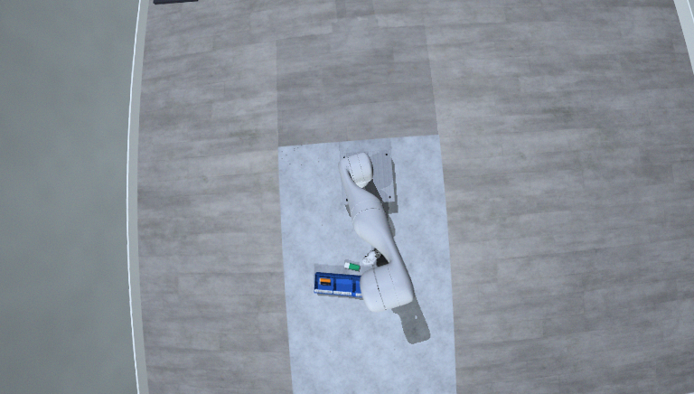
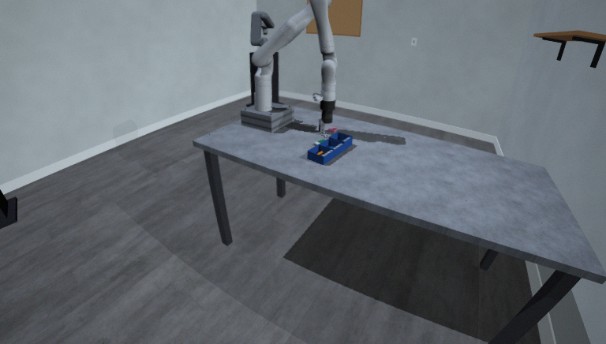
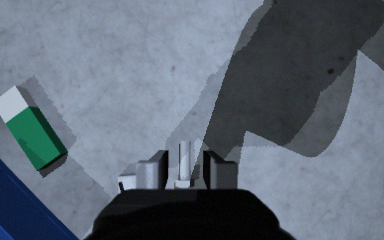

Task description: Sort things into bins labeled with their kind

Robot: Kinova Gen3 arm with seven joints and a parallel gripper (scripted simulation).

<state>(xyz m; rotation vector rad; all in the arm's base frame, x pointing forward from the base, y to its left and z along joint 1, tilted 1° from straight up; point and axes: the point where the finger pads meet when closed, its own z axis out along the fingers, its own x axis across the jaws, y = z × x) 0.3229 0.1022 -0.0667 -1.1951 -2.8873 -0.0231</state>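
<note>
Right now the grey rod is 2 cm below my hand. Also, from my hand: grey block (5 cm ahead, 1 cm to the right, 2 cm below); then orange battery (14 cm ahead, 22 cm to the right, 1 cm below); then pink thing (2 cm ahead, 8 cm to the left, 2 cm below).
</note>
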